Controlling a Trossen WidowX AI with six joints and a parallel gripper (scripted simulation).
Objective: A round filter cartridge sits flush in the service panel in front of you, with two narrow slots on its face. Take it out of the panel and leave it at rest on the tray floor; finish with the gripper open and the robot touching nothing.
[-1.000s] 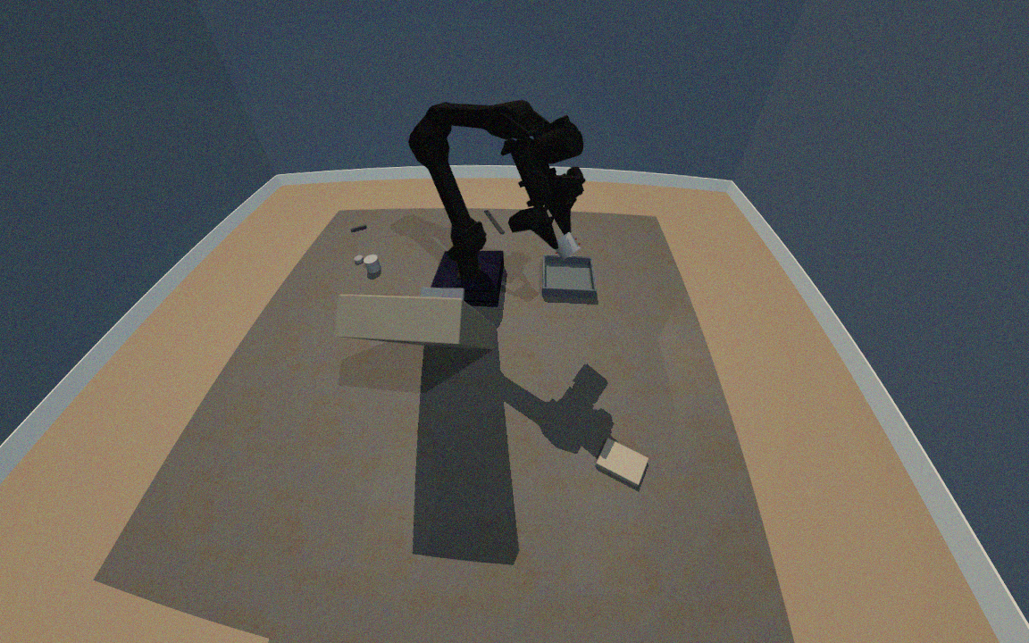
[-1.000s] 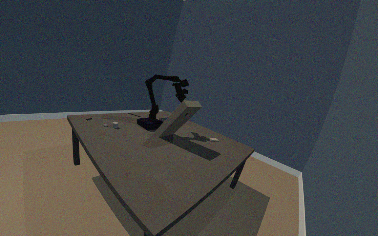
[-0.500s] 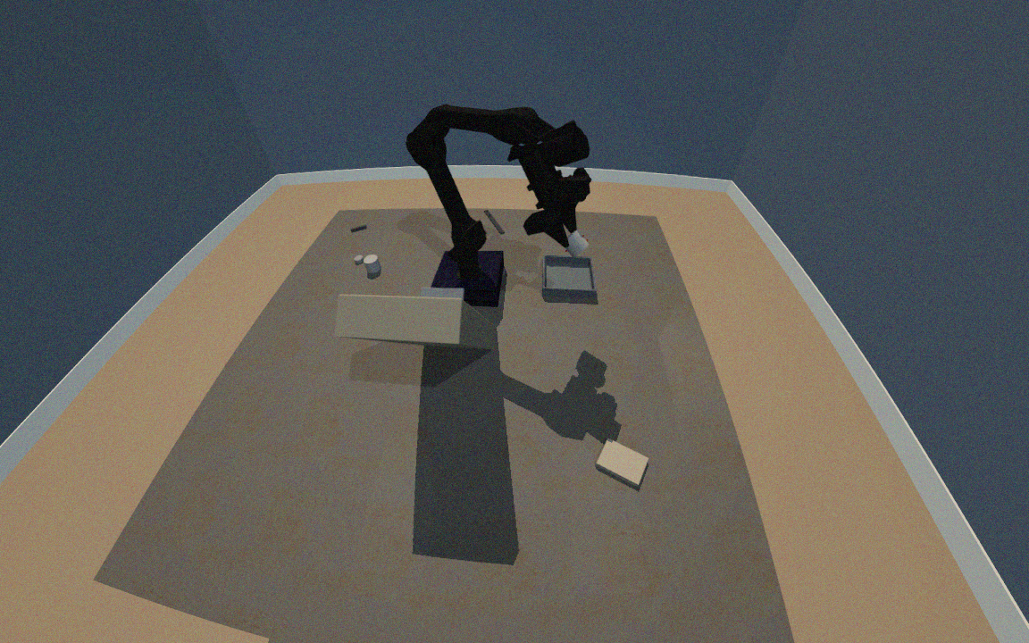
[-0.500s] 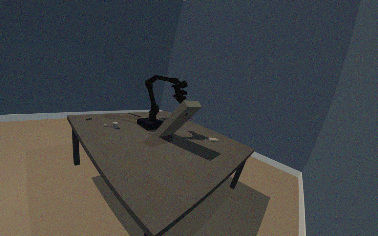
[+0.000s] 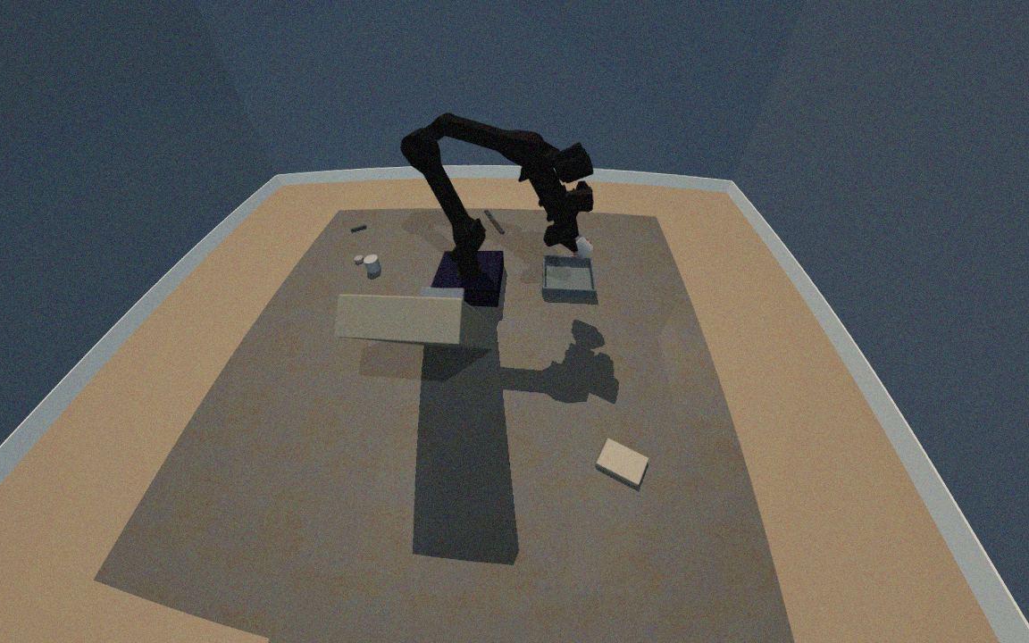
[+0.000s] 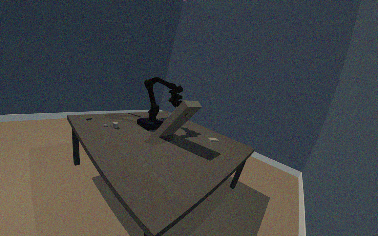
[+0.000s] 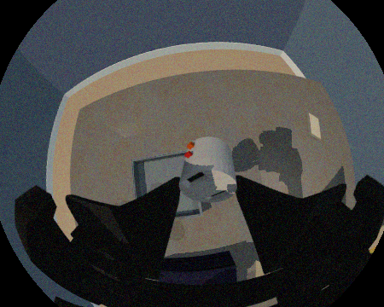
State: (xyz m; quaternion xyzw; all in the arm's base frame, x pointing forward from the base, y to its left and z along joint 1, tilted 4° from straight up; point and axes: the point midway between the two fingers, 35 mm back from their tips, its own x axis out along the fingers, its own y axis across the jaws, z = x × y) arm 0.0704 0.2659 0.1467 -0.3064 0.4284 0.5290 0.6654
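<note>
The blue-grey tray lies 9 cm behind my gripper tip, 1 cm to the left of it and 18 cm below it. From my gripper tip the other things lie so: round filter cartridge 1 cm to the left.
</note>
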